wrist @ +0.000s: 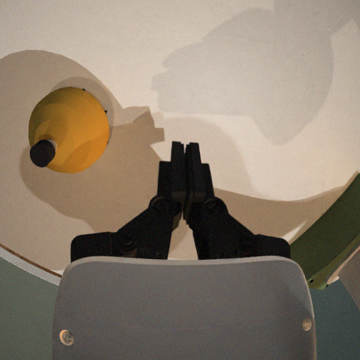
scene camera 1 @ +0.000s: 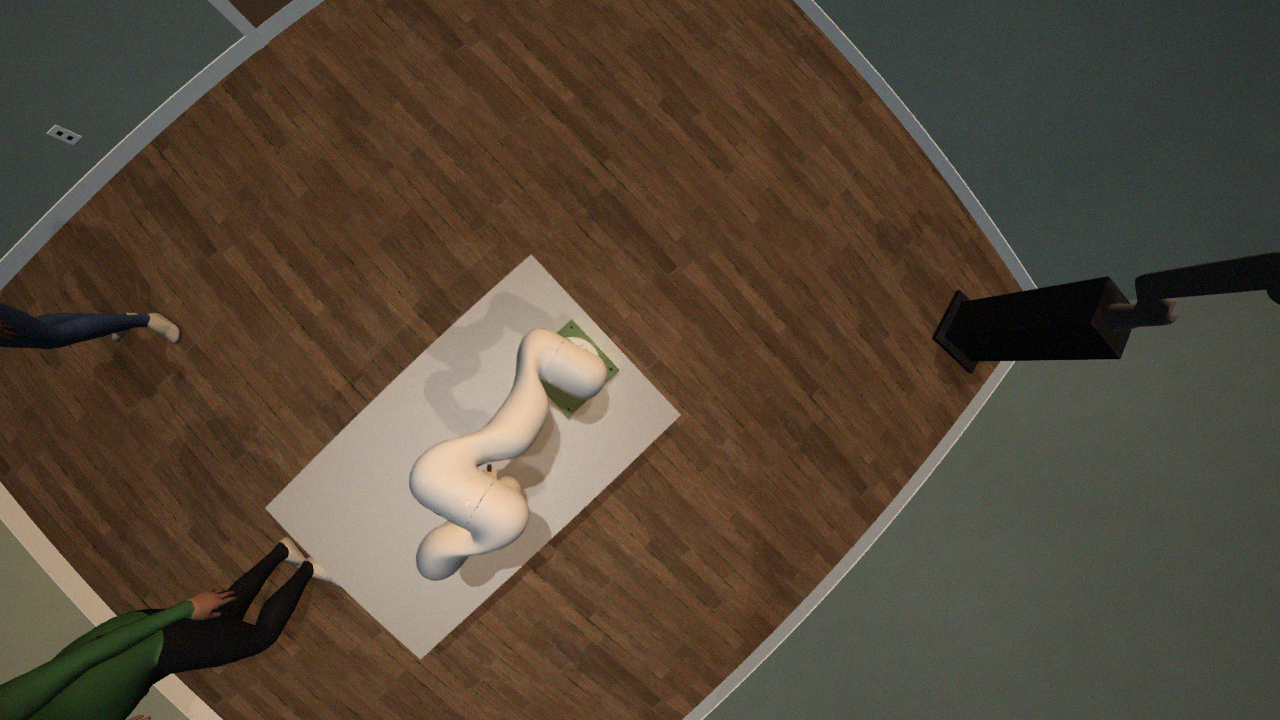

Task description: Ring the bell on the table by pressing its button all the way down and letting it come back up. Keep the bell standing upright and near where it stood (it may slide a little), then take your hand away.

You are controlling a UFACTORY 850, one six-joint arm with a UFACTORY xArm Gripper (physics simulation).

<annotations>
A bell shows in the wrist view [73, 121].
</annotations>
